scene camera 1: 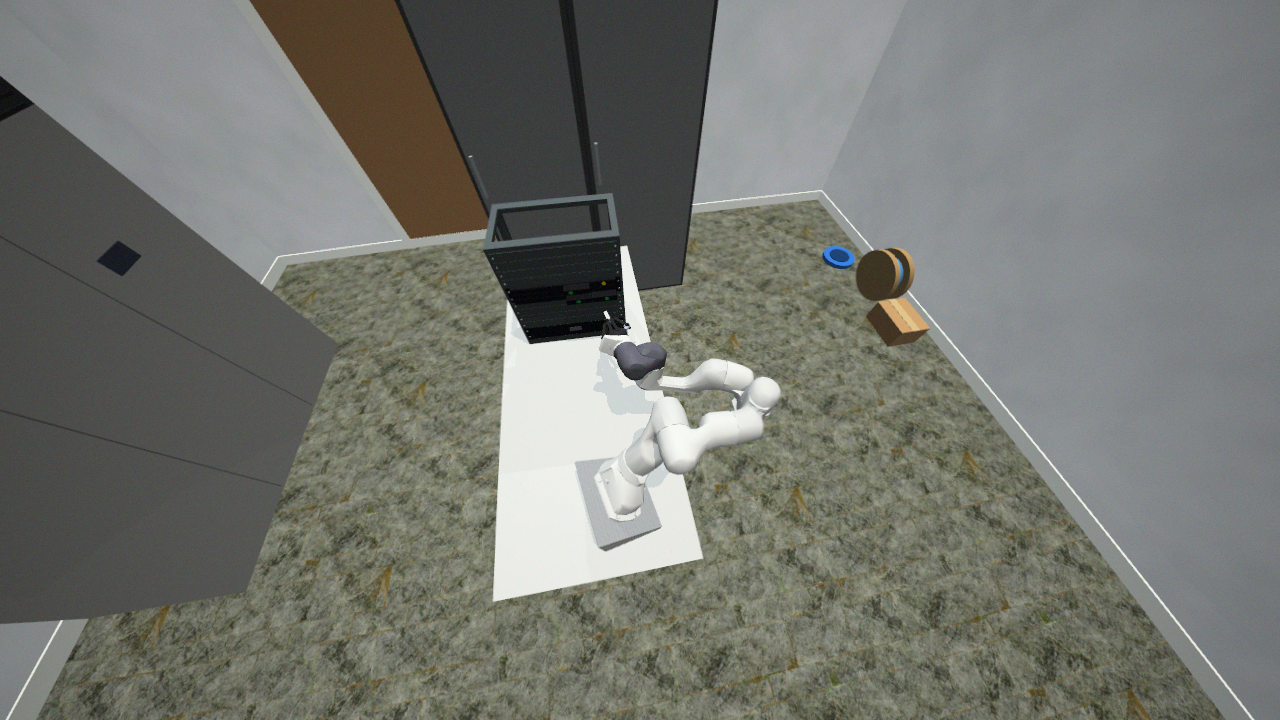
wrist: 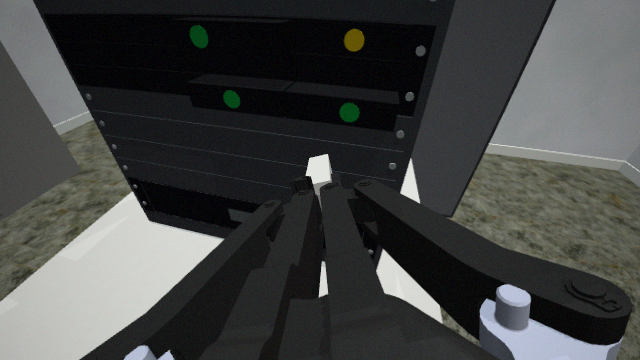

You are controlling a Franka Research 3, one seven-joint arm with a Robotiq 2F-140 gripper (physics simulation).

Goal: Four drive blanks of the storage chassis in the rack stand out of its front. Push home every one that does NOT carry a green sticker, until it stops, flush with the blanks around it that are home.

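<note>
The black storage chassis sits in the rack. In the wrist view, a blank with a green sticker at the upper left stands out, with a ledge above it. Two lower blanks, with green stickers, also stand out side by side and show their top faces. The blank with a yellow sticker at the upper right shows no projecting top face and looks flush. My gripper is shut and empty, its white tip below the lower right blank, in front of the rack.
Plain panels lie below the chassis, with a dark unit near the rack's bottom. The rack and the arm's grey base plate stand on a white mat. A tall dark cabinet is behind the rack. A cardboard box is at the right.
</note>
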